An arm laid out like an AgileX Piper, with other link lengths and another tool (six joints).
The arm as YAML. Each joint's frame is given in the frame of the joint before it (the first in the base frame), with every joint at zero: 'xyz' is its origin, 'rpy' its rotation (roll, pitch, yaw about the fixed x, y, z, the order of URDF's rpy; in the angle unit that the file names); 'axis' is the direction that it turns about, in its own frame. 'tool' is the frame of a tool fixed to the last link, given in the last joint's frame.
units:
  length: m
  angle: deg
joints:
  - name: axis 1
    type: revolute
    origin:
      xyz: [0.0, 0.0, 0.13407]
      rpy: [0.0, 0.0, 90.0]
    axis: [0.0, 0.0, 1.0]
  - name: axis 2
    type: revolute
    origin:
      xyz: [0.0, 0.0, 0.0]
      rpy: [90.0, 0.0, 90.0]
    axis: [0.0, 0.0, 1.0]
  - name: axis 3
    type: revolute
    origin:
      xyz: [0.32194, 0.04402, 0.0]
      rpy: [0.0, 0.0, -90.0]
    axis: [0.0, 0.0, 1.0]
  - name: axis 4
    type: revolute
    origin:
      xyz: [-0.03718, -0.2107, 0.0]
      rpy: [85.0, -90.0, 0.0]
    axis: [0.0, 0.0, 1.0]
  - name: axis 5
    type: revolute
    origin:
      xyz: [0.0, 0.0, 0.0]
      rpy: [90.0, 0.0, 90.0]
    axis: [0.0, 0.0, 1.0]
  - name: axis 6
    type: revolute
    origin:
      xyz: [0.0, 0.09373, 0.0]
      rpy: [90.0, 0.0, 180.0]
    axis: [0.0, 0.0, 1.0]
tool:
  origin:
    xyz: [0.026, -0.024, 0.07]
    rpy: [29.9, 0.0, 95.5]
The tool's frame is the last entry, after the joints.
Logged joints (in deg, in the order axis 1, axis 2, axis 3, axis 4, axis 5, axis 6), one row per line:
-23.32, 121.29, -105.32, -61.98, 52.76, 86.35
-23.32, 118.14, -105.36, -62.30, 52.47, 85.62
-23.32, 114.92, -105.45, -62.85, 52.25, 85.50
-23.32, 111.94, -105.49, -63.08, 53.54, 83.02
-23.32, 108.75, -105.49, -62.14, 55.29, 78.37
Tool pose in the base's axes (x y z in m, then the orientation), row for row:
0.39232, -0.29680, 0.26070, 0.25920, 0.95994, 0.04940, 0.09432
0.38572, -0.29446, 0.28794, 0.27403, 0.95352, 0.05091, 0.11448
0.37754, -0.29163, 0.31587, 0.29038, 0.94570, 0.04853, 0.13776
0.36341, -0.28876, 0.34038, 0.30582, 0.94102, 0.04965, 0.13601
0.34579, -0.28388, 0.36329, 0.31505, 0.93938, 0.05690, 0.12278
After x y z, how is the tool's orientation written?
As a quaternion, w x y z.
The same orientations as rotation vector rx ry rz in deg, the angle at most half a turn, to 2 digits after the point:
149.04, 7.67, 14.64
146.93, 7.84, 17.64
144.53, 7.42, 21.05
142.71, 7.53, 20.63
141.81, 8.59, 18.53

